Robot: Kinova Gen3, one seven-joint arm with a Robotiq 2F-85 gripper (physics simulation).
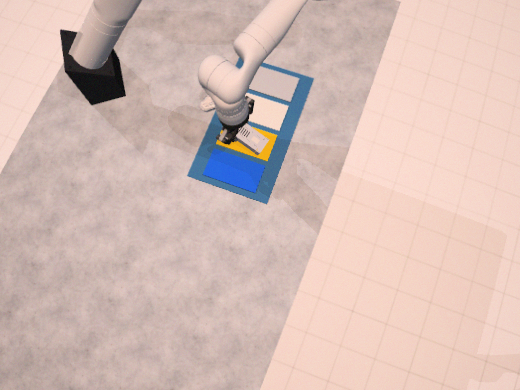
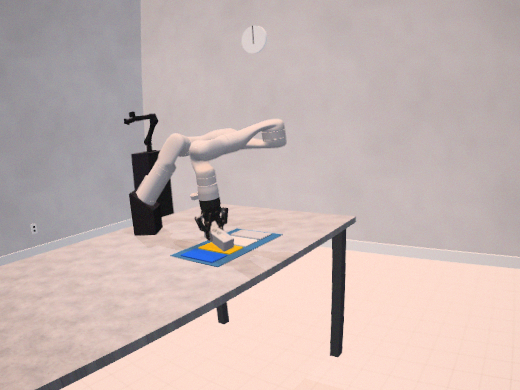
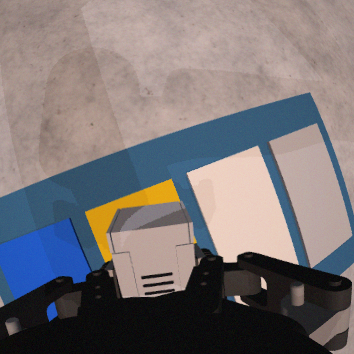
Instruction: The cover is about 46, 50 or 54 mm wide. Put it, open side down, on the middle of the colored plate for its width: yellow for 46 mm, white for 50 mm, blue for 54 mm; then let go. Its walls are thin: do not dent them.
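Frame: origin at the arm's base, x right, y ahead, z up, level; metres.
Where they show: gripper, fingertip midpoint: [image 1: 239, 131] [image 2: 215, 238] [image 3: 157, 261]; arm's base, link origin: [image 1: 88, 54] [image 2: 145, 199].
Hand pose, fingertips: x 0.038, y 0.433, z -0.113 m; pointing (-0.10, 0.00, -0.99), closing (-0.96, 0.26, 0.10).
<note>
Each offset is from my fingertips to the centre of the thing. "spot": to the spot under its first point.
The light grey cover @[dx +0.006, dy +0.020, dz +0.008 m] [image 1: 254, 140] [image 2: 222, 239] [image 3: 152, 245] has dark slots on top near the fingers. My gripper [image 1: 237, 132] [image 2: 212, 232] [image 3: 157, 261] is shut on its near end. The cover is over the yellow plate [image 1: 270, 149] [image 2: 206, 247] [image 3: 160, 192], turned relative to the plate's edges, and its far end looks tipped down. Its open side is hidden; I cannot tell whether it touches the plate. The white plate @[dx -0.092, dy +0.023, dz -0.032 m] [image 1: 272, 115] [image 2: 245, 241] [image 3: 240, 200] and the blue plate @[dx +0.098, dy +0.019, dz -0.032 m] [image 1: 234, 170] [image 2: 202, 256] [image 3: 40, 255] lie on either side.
The plates lie on a darker blue board [image 1: 295, 108] [image 3: 225, 127]. A grey plate @[spot: dx -0.184, dy +0.041, dz -0.030 m] [image 1: 275, 84] [image 2: 255, 233] [image 3: 315, 190] lies beyond the white one. The black arm base [image 1: 95, 85] [image 2: 146, 217] stands at the table's side. The table edge runs beyond the board.
</note>
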